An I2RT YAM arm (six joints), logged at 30 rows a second.
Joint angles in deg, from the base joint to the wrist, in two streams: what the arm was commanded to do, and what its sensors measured. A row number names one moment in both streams.
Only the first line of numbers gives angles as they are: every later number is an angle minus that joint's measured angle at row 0.
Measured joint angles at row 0: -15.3, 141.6, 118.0, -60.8, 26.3, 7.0
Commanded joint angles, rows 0 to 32: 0.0, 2.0, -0.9, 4.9, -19.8, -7.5; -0.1, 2.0, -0.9, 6.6, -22.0, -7.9; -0.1, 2.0, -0.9, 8.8, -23.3, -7.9; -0.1, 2.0, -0.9, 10.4, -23.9, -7.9; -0.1, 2.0, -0.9, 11.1, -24.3, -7.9; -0.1, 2.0, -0.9, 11.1, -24.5, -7.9; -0.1, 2.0, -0.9, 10.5, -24.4, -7.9; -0.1, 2.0, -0.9, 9.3, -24.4, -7.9; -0.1, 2.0, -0.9, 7.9, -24.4, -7.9; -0.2, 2.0, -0.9, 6.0, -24.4, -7.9; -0.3, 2.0, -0.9, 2.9, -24.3, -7.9; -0.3, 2.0, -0.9, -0.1, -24.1, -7.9; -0.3, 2.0, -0.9, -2.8, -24.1, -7.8; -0.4, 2.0, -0.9, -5.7, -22.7, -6.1; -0.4, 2.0, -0.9, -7.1, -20.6, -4.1; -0.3, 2.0, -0.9, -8.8, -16.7, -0.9; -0.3, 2.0, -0.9, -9.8, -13.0, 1.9; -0.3, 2.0, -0.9, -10.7, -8.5, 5.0; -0.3, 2.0, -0.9, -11.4, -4.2, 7.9; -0.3, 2.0, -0.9, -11.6, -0.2, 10.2; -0.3, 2.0, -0.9, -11.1, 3.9, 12.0; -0.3, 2.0, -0.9, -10.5, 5.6, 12.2; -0.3, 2.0, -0.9, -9.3, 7.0, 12.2; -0.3, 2.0, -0.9, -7.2, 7.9, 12.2; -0.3, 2.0, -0.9, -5.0, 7.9, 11.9; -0.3, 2.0, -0.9, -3.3, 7.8, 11.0; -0.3, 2.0, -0.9, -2.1, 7.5, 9.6; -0.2, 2.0, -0.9, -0.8, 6.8, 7.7; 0.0, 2.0, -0.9, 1.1, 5.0, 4.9; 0.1, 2.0, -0.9, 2.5, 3.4, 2.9; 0.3, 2.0, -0.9, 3.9, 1.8, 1.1; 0.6, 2.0, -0.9, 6.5, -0.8, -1.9; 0.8, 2.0, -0.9, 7.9, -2.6, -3.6
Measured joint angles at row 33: -0.2, 0.4, -0.2, 4.0, 4.4, 4.7
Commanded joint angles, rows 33 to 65: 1.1, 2.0, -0.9, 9.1, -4.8, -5.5; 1.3, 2.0, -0.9, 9.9, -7.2, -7.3; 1.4, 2.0, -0.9, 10.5, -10.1, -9.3; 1.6, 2.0, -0.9, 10.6, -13.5, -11.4; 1.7, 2.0, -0.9, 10.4, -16.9, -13.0; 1.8, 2.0, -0.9, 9.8, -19.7, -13.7; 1.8, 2.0, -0.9, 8.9, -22.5, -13.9; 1.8, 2.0, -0.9, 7.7, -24.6, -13.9; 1.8, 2.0, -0.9, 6.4, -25.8, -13.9; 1.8, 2.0, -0.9, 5.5, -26.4, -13.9; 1.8, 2.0, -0.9, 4.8, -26.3, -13.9; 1.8, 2.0, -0.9, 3.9, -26.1, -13.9; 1.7, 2.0, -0.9, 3.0, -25.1, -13.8; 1.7, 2.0, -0.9, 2.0, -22.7, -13.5; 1.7, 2.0, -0.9, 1.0, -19.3, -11.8; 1.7, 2.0, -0.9, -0.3, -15.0, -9.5; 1.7, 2.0, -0.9, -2.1, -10.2, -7.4; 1.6, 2.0, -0.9, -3.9, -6.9, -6.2; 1.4, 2.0, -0.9, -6.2, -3.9, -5.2; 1.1, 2.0, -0.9, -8.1, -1.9, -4.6; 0.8, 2.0, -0.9, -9.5, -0.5, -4.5; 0.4, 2.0, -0.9, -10.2, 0.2, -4.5; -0.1, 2.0, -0.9, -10.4, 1.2, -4.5; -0.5, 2.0, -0.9, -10.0, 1.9, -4.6; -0.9, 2.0, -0.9, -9.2, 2.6, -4.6; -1.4, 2.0, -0.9, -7.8, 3.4, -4.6; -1.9, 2.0, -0.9, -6.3, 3.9, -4.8; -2.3, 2.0, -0.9, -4.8, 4.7, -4.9; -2.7, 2.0, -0.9, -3.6, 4.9, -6.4; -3.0, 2.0, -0.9, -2.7, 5.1, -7.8; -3.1, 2.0, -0.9, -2.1, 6.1, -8.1; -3.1, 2.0, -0.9, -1.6, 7.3, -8.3; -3.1, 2.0, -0.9, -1.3, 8.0, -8.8
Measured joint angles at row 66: -2.7, 0.1, 0.0, -2.4, 3.6, -7.1
